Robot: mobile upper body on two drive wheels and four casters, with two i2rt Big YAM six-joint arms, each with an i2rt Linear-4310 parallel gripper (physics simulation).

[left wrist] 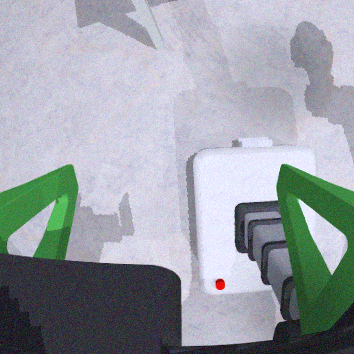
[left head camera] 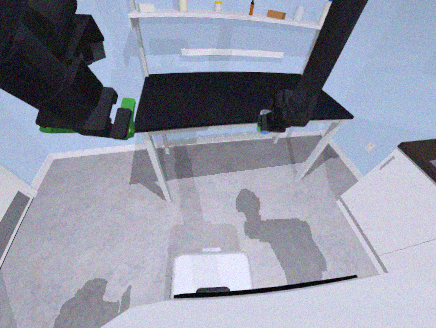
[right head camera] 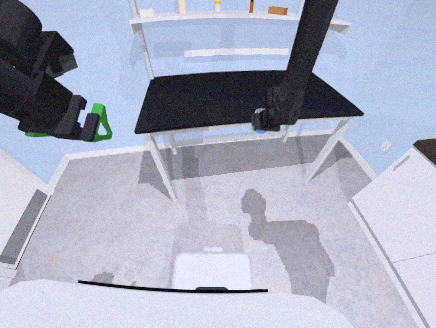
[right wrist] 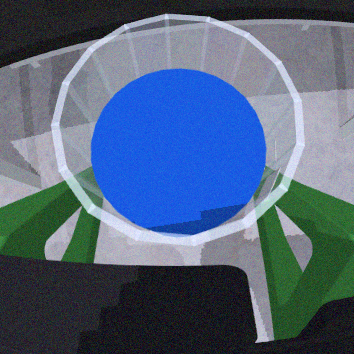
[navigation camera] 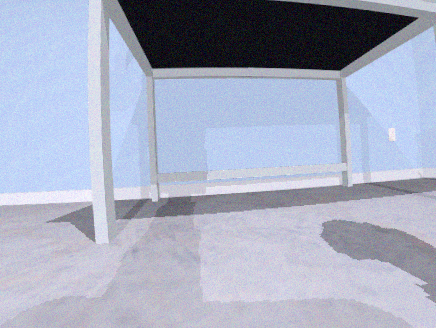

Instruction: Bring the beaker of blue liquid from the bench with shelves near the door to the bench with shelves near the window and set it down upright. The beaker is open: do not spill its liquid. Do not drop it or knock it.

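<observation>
The clear beaker of blue liquid (left head camera: 264, 130) (right head camera: 259, 130) (right wrist: 178, 145) looks near upright, its liquid inside the rim. My right gripper (left head camera: 265, 122) (right head camera: 260, 121) (right wrist: 177, 175) is shut on it, at the front edge of a black-topped bench with a shelf (left head camera: 200, 100) (right head camera: 210, 100). In the right wrist view floor shows around and through the beaker, and a dark band lies across the top. My left gripper (left wrist: 176, 175) is open and empty, left of the bench in the head views. Neither door nor window shows, so I cannot tell which bench this is.
A shelf (left head camera: 225, 17) (right head camera: 225, 17) above the bench holds several bottles and boxes. A white cabinet (left head camera: 385, 205) (right head camera: 400, 225) stands at the right. A bench leg (navigation camera: 101, 150) stands at the left in the navigation view. My white base (left head camera: 210, 270) (left wrist: 225, 175) is below.
</observation>
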